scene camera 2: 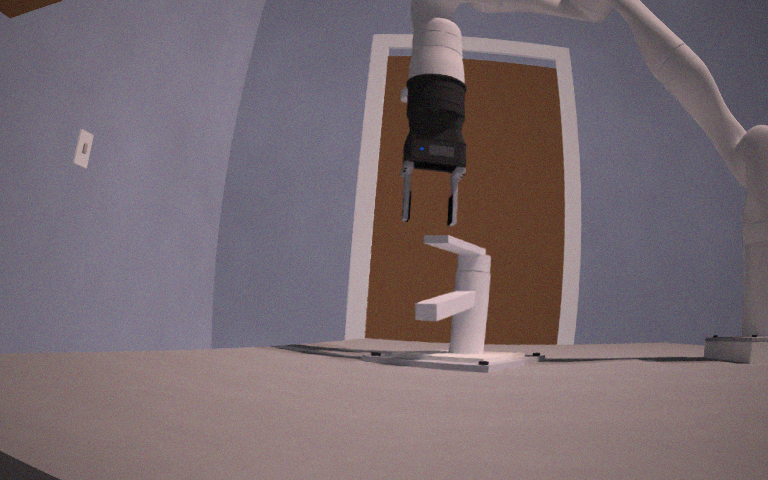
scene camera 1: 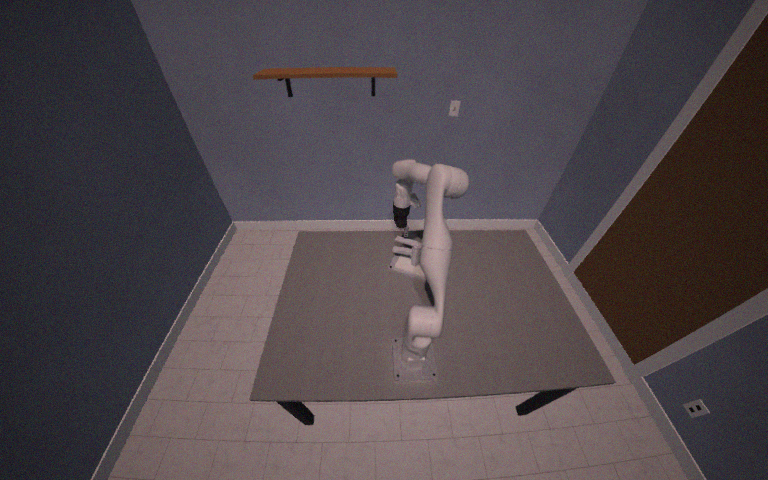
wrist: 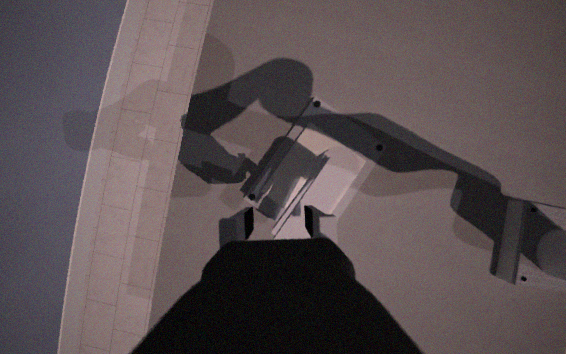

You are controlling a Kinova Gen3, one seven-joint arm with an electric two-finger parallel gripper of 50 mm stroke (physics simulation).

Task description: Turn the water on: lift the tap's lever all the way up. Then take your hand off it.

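Frame: origin at the arm's base, x ahead, y left, z up, level; centimetres.
Where they show: gripper, fingertip midpoint: [scene camera 2: 428, 222] [scene camera 1: 403, 232] [wrist: 279, 217]; arm's base at its link origin: [scene camera 2: 766, 335] [scene camera 1: 412, 357] [wrist: 555, 252].
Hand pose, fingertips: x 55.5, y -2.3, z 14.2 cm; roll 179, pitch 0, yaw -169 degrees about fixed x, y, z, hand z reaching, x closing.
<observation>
Things, the pixels of their top centre, and the offset from my fingertips. "*": a spot on its surface instead. Level surfaces: height alone.
- base plate at a spot on its surface: [scene camera 2: 430, 362] * dx -1.7, dy +4.9, dz -17.0 cm
- upright body at its top centre: [scene camera 2: 473, 272] [scene camera 1: 417, 248] dx -6.1, dy -6.3, dz -5.3 cm
- spout at its top centre: [scene camera 2: 449, 287] [wrist: 301, 209] [scene camera 1: 403, 247] dx -3.0, dy +0.0, dz -7.8 cm
- grey table at its surface level: dz -17.7 cm
The white tap stands on a base plate [scene camera 1: 406, 266] [scene camera 2: 430, 362]. Its flat lever [scene camera 1: 406, 241] [scene camera 2: 451, 243] [wrist: 325, 195] sits on top of the upright body [scene camera 2: 470, 322], above the spout [scene camera 2: 446, 306]. In scene camera 2 the lever's free end looks slightly higher than its hinge end; its exact tilt is hard to tell. My gripper [scene camera 1: 405, 232] [scene camera 2: 429, 221] [wrist: 279, 217] is open and empty, pointing down. In scene camera 2 its fingertips are a little above the lever's free end, with a visible gap. In the wrist view the gripper's body hides part of the tap.
The tap stands on the grey table [scene camera 1: 351, 316] [scene camera 2: 283, 413], towards its far edge. The arm's base [scene camera 1: 414, 367] is at the near edge. A wooden shelf [scene camera 1: 325, 73] and a switch plate [scene camera 1: 454, 108] [scene camera 2: 83, 148] are on the walls. Dark arm shadows cross the tap in the wrist view.
</observation>
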